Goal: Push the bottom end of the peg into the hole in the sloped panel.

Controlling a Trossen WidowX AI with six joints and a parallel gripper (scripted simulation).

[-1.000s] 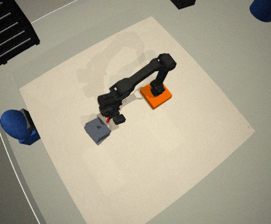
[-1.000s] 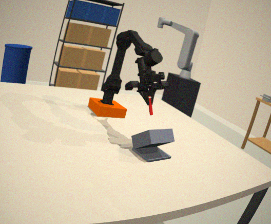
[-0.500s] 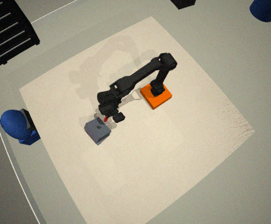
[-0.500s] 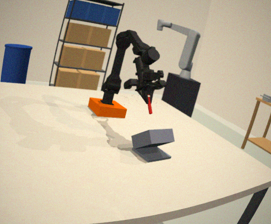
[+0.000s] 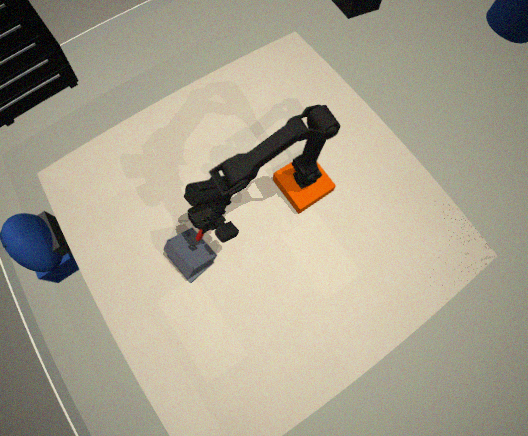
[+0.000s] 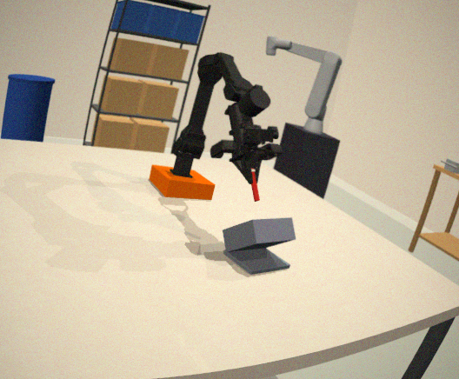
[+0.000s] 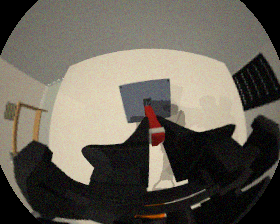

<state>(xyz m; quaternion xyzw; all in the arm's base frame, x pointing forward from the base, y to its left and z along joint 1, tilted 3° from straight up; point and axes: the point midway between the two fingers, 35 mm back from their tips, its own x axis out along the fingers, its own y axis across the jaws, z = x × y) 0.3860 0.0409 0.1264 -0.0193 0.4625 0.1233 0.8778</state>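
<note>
Right now the grey sloped panel is 70 mm ahead of my gripper tip, 10 mm to the left of it and 100 mm below it. From my gripper tip the other things lie so: flat grey foot: 80 mm ahead, 20 mm to the left, 160 mm below; then thin red peg: 10 mm behind, 10 mm above.
</note>
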